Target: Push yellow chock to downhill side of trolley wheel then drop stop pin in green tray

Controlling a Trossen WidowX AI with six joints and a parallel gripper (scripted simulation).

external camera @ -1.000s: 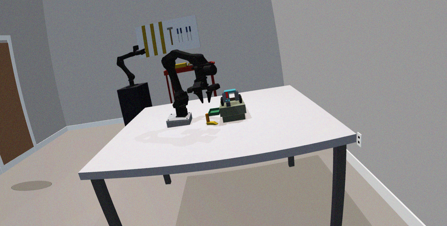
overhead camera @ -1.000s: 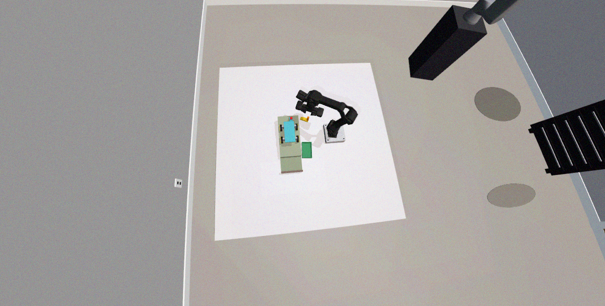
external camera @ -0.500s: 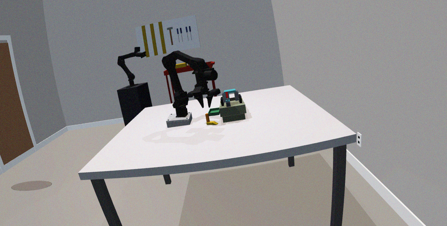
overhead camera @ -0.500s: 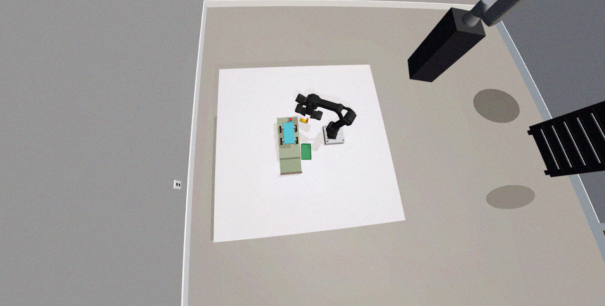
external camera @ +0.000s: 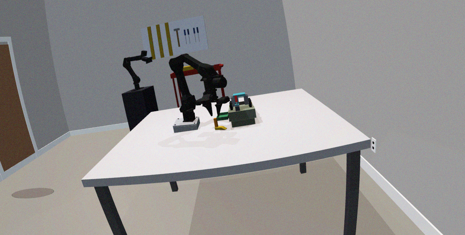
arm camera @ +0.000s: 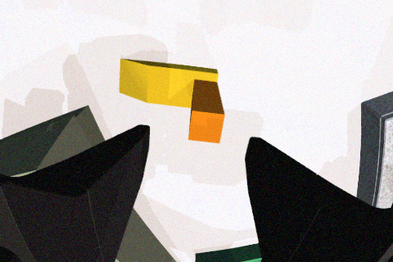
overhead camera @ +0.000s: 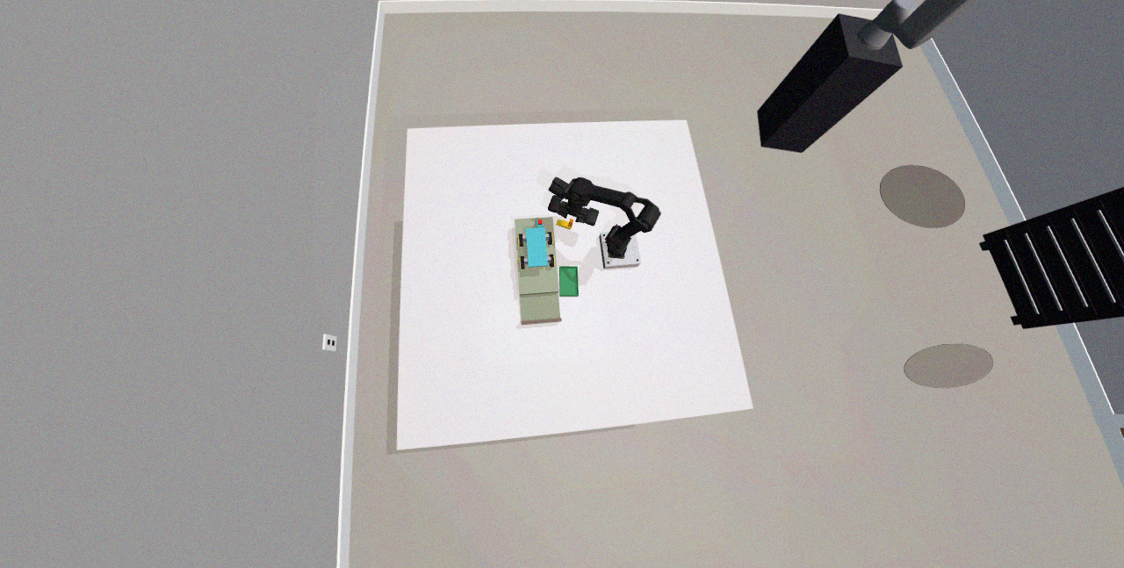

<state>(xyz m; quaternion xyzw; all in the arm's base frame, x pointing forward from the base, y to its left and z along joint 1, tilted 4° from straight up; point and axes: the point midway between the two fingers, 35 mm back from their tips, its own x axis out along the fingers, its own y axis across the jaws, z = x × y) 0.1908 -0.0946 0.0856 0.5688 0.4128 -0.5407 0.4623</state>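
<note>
The yellow chock is 20 mm ahead of my gripper tip and 60 mm below it. The rest, counted from my gripper tip: cyan trolley: 120 mm ahead, 150 mm to the left, 30 mm above; olive ramp: 120 mm ahead, 160 mm to the left, 30 mm below; red-headed stop pin: 120 mm ahead, 50 mm to the left, 50 mm above.
</note>
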